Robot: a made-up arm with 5 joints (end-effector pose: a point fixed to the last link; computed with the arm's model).
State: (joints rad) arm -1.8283 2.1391 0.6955 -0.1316 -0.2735
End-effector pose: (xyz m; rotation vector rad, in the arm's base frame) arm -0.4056 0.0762 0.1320 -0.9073 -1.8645 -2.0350
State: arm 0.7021 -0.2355 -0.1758 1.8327 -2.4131
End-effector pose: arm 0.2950 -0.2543 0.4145 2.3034 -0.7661 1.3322
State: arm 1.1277 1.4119 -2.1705 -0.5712 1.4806
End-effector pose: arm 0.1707 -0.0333 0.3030 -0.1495 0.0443 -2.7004
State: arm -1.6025 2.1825 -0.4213 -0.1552 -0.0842
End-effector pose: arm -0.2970 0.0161 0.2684 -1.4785 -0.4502 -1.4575
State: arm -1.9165 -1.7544 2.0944 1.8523 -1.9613
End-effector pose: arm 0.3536 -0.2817 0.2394 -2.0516 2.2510 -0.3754
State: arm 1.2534 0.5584 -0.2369 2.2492 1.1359
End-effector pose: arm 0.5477 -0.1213 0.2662 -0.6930 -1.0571 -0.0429
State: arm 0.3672 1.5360 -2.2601 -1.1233 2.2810
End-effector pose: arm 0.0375 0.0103 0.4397 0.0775 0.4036 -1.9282
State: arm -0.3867 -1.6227 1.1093 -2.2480 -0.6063
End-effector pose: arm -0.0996 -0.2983 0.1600 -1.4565 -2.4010 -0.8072
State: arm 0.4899 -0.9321 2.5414 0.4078 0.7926
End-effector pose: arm -0.2885 -0.2763 0.2608 -0.9478 2.1052 -1.7218
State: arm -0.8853 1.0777 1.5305 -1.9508 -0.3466
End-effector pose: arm -0.2381 0.0636 0.2979 1.4916 -0.1629 -1.0402
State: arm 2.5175 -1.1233 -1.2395 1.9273 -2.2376
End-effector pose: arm 0.1663 -0.3564 0.0789 2.0269 -1.7221 -0.5410
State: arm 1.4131 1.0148 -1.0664 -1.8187 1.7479
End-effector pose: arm 0.4070 -0.1125 0.2440 0.2478 -0.4858 -1.8674
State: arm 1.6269 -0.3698 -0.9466 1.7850 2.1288
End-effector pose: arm 0.3107 -0.3085 0.1011 -1.1895 0.2597 -0.5200
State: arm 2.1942 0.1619 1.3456 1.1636 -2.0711
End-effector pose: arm 0.2751 -0.4413 -0.0973 0.6104 0.5937 -0.4713
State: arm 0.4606 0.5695 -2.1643 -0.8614 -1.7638
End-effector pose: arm -0.0022 -0.2502 0.4735 -0.0836 2.3753 0.3780
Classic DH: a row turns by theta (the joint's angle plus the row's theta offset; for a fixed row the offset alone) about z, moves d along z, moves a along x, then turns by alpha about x. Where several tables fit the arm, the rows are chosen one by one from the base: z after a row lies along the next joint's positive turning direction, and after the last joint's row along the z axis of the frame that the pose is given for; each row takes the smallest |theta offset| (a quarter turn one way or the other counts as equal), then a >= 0, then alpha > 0; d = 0 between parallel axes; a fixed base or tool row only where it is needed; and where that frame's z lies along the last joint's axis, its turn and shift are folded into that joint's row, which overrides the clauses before.
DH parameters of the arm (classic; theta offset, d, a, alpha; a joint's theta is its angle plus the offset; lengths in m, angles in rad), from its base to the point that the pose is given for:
base (fixed): 0 0.19 0 -1.5708
joint 1: -1.5708 -0.06 0.11 1.5708
joint 2: -1.5708 0.05 0.22 1.5708
joint 3: -1.5708 -0.18 0.08 -1.5708
joint 4: -1.5708 0.01 0.13 1.5708
joint 5: 1.5708 -0.09 0.03 -1.5708
tool (fixed): 1.5708 -0.08 0 0

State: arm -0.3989 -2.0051 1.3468 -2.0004 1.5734
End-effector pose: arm -0.0886 -0.1056 0.0182 1.1749 0.3219 2.1451
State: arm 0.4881 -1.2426 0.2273 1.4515 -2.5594
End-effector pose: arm 0.1155 -0.3707 0.1329 -2.4326 1.8465 -0.4655
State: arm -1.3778 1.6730 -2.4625 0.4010 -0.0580
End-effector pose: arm -0.1853 -0.0359 0.0033 -1.1025 0.6245 0.9672
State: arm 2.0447 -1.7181 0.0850 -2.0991 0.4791
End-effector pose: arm -0.0930 -0.2130 0.4431 -2.3426 -1.5571 -0.3592
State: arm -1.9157 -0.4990 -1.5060 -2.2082 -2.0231
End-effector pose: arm -0.0796 -0.3979 0.0237 0.5259 -0.3339 -0.0554
